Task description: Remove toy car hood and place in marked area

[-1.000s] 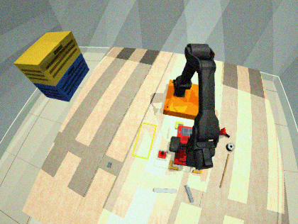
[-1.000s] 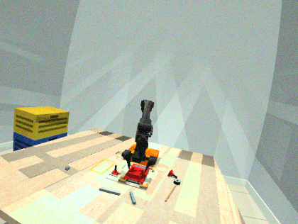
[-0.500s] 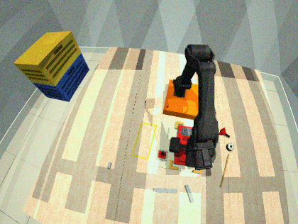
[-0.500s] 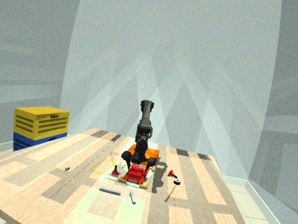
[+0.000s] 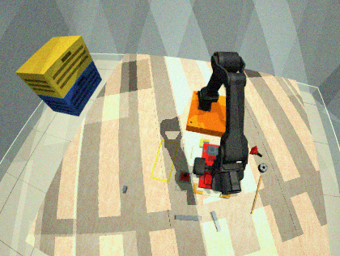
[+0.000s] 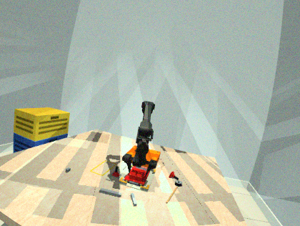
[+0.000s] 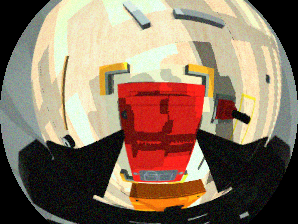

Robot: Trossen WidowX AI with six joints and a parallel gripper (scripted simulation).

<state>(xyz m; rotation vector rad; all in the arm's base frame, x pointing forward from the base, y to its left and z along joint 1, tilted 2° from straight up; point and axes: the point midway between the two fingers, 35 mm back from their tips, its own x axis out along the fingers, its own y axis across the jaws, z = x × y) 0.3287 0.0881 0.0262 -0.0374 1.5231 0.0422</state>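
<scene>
My gripper tip is 1 cm below the hood. Also, from my gripper tip: wheel 23 cm to the left, 8 cm behind, 3 cm below; then thin stick 21 cm to the left, 4 cm ahead, 3 cm below.
</scene>
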